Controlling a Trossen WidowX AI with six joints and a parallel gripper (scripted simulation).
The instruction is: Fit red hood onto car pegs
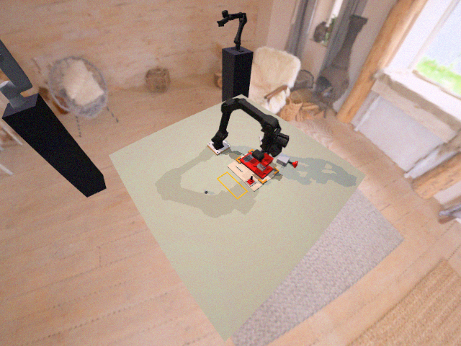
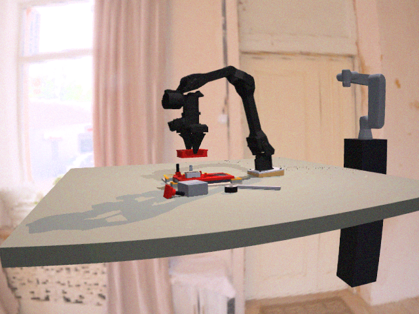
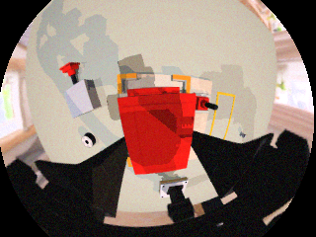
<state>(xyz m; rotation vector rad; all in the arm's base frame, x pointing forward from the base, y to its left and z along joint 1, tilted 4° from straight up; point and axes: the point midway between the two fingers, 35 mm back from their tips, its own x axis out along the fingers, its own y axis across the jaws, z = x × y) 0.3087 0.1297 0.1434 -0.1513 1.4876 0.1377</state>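
My gripper tip is now 90 mm above the grey engine block. Also, from my gripper tip: black ring (100 mm behind, 180 mm to the left, 100 mm below); grey box (20 mm ahead, 180 mm to the left, 90 mm below); red hood (right at my gripper tip).
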